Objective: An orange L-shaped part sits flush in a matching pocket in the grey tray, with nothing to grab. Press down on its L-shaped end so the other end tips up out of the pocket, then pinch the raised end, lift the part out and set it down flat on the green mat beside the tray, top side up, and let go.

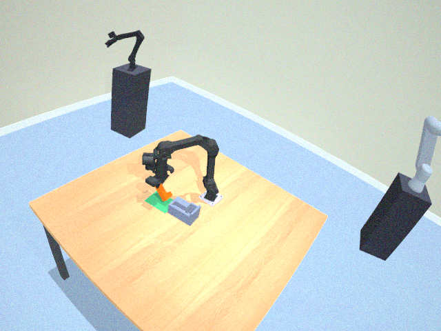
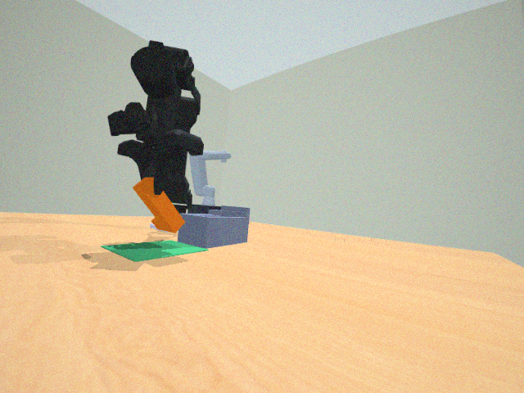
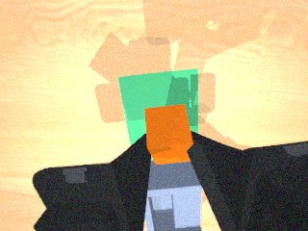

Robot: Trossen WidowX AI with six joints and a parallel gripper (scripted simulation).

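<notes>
Now: gripper tip 110 mm above the green mat and 20 mm to the right of it. From my gripper tip the other things lie so: orange L-shaped part: 30 mm to the left, 30 mm below, 10 mm behind.
</notes>
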